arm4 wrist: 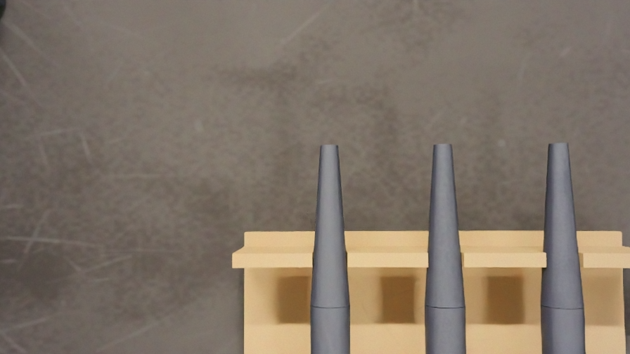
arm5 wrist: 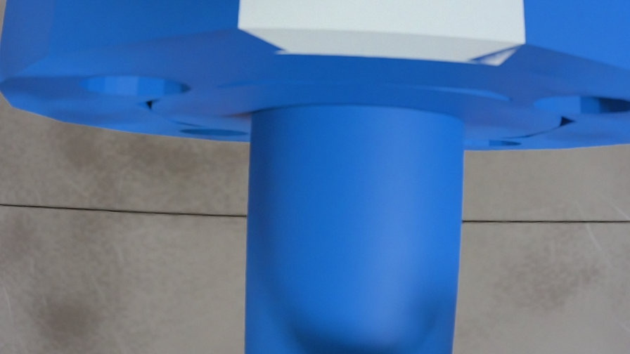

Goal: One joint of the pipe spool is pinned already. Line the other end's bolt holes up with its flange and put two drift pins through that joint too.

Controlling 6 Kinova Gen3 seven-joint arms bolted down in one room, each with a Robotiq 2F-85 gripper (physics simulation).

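Three grey drift pins (arm4 wrist: 330,225) (arm4 wrist: 443,225) (arm4 wrist: 562,225), tapered toward their upper ends, lie side by side across a tan rack (arm4 wrist: 387,260) in the lower right of the arm4 wrist view. Their lower ends are cut off by the frame. In the arm5 wrist view the spool's blue flange (arm5 wrist: 150,45) fills the top, very close, with a white mark (arm5 wrist: 380,17) on its rim. Bolt holes (arm5 wrist: 135,86) (arm5 wrist: 575,105) show at both sides. The blue pipe (arm5 wrist: 355,210) runs down from it. The mating flange does not show. No gripper fingers show in either view.
A small part of a dark object (arm4 wrist: 2,7) shows at the top left corner of the arm4 wrist view. A thin dark seam crosses the grey-brown floor (arm5 wrist: 125,275) behind the pipe in the arm5 wrist view.
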